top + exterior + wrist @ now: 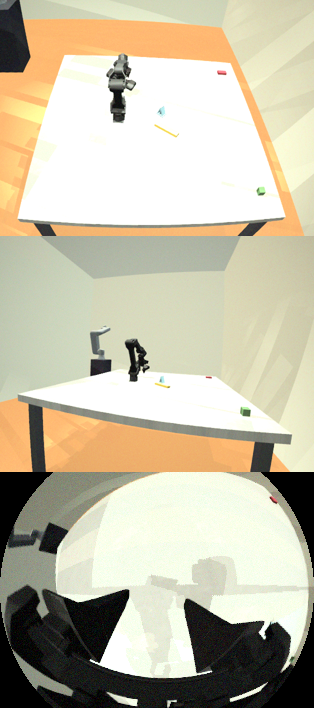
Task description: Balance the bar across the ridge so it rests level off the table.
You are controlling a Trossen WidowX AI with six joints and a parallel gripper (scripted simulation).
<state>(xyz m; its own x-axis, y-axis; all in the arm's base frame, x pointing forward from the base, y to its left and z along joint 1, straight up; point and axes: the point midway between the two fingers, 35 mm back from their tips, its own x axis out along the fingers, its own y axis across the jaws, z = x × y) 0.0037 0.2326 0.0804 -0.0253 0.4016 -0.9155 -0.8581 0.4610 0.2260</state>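
The yellow bar lies 270 mm ahead of my gripper tip, 320 mm to the right of it and 40 mm below it. Round my gripper tip: green cube (740 mm ahead, 750 mm to the right, 30 mm below); small red block (740 mm ahead, 250 mm to the left, 40 mm below).
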